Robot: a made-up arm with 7 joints.
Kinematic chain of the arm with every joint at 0, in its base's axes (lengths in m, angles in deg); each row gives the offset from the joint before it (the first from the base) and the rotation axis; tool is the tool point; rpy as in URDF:
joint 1: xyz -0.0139 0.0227 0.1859 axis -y
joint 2: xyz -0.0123 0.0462 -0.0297 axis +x
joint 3: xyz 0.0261 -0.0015 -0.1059 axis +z
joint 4: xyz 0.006 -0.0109 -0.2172 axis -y
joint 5: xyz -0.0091 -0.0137 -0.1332 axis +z
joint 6: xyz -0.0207 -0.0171 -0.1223 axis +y
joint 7: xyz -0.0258 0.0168 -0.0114 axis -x
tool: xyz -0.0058 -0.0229 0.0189 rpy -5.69 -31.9 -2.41
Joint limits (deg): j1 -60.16..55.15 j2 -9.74..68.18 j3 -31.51..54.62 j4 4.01..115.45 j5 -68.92..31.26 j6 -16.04..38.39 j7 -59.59..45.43
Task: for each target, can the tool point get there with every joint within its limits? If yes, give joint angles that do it. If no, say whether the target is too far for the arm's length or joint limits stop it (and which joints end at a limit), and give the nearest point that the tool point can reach.
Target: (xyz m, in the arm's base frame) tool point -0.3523 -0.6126 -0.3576
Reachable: no: too far | nearest point -0.2883 -0.1978 -0.2548 | short by 0.432 m
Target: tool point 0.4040 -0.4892 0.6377
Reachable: no: too far | nearest point 0.3259 -0.1715 0.2325 | short by 0.521 m
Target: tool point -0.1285 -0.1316 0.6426
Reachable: no: joint limits stop it (at a limit: joint 1, joint 2, joint 3, joint 4, joint 5, joint 6, joint 7) | nearest point 0.0746 0.3509 0.4085 | short by 0.573 m
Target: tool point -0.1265 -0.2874 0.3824
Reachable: no: joint limits stop it (at a limit: joint 1, joint 2, joint 3, joint 4, joint 5, joint 6, joint 7) | nearest point 0.2895 -0.1751 0.2338 | short by 0.456 m
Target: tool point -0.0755 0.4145 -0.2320
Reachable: yes | joints -41.49 47.40 10.36 68.44 -9.26 8.38 -10.03
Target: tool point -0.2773 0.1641 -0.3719
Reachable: yes | joints -35.98 8.73 14.63 34.10 -36.46 -0.23 -42.71
